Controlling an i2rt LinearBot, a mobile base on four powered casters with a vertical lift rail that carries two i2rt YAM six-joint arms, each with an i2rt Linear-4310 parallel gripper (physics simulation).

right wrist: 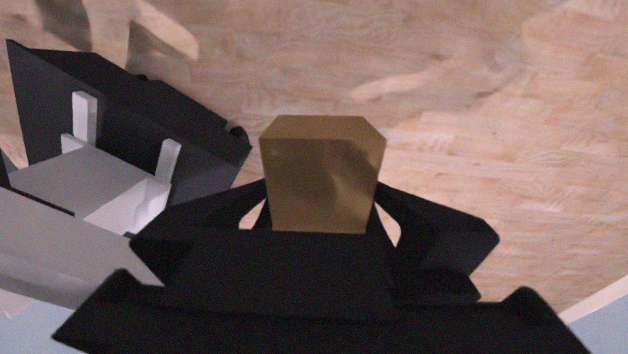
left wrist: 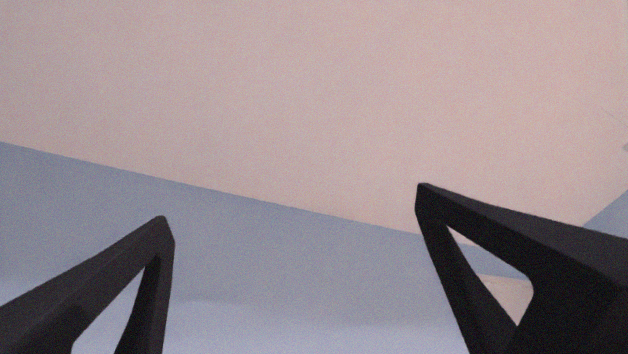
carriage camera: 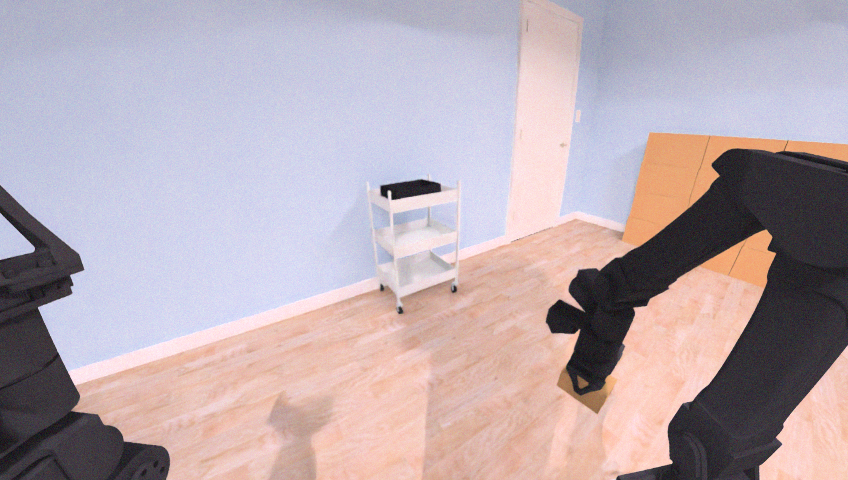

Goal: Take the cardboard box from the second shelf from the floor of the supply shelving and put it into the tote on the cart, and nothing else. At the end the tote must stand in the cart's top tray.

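Frame: origin at the left arm's base, x back, y right, z up, level; millimetres.
Seen in the pictures: left gripper, between the fingertips: (left wrist: 295, 212); right gripper, between the fingertips: (right wrist: 319, 182) (carriage camera: 584, 383).
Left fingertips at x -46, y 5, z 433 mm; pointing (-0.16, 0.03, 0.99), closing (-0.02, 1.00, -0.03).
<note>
A point is followed by its place in that frame.
The brown cardboard box (carriage camera: 603, 399) @[y 671, x -171, z -22 mm] (right wrist: 320, 185) @[y 661, x -238, z -17 mm] is between the fingers of my right gripper (carriage camera: 587, 386) @[y 671, x -225, z -46 mm] (right wrist: 319, 182) @[y 671, x -225, z -46 mm], which is shut on it and holds it above the floor, at the lower right of the carriage view. My left gripper (left wrist: 295, 212) @[y 5, x -46, z 433 mm] is open and empty, pointing at the upper wall and ceiling. The black tote (carriage camera: 410, 189) @[y 314, x -1325, z 122 mm] stands in the top tray of the white three-tier cart (carriage camera: 423, 202) @[y 382, x -1292, z 54 mm], near the middle of the carriage view, well away from both grippers. The tote's inside is hardly visible. The supply shelving does not show in these views.
The cart stands on casters near the blue wall (carriage camera: 208, 148) @[y -645, x -1139, z 423 mm]. A white door (carriage camera: 544, 124) @[y 1566, x -2373, z 481 mm] is to its right. Orange-brown cabinets or panels (carriage camera: 669, 178) @[y 2597, x -1885, z 65 mm] stand at the far right, partly behind the right arm. My dark mobile base (right wrist: 210, 165) @[y 524, x 46, z -335 mm] shows at the left of the right wrist view.
</note>
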